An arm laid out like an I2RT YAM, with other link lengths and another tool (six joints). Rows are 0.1 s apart.
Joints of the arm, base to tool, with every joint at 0 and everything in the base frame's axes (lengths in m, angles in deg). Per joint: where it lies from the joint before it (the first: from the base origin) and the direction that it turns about. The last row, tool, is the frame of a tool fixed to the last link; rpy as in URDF.
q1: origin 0 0 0.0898 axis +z
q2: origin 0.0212 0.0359 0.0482 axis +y
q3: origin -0.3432 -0.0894 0 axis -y
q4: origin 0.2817 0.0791 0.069 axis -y
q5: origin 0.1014 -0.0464 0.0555 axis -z
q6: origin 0.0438 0 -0.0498 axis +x
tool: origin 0.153 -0.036 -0.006 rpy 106.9 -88.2 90
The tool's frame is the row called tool.
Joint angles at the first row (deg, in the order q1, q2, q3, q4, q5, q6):
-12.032, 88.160, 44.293, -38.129, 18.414, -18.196
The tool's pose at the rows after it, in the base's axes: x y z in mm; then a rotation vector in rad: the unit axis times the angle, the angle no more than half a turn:
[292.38 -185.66 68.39 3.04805 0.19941 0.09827]
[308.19 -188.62 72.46 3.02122 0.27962 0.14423]
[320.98 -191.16 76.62 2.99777 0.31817 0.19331]
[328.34 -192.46 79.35 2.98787 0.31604 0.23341]
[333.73 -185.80 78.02 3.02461 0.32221 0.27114]
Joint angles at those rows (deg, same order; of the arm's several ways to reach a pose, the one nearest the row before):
-12.032, 88.160, 44.402, -35.397, 19.573, -19.092
-12.032, 88.159, 44.402, -32.382, 19.573, -22.479
-12.032, 88.161, 44.403, -29.757, 19.595, -24.229
-12.033, 88.182, 44.468, -28.206, 19.507, -24.229
-12.055, 88.182, 44.949, -28.316, 16.950, -23.748

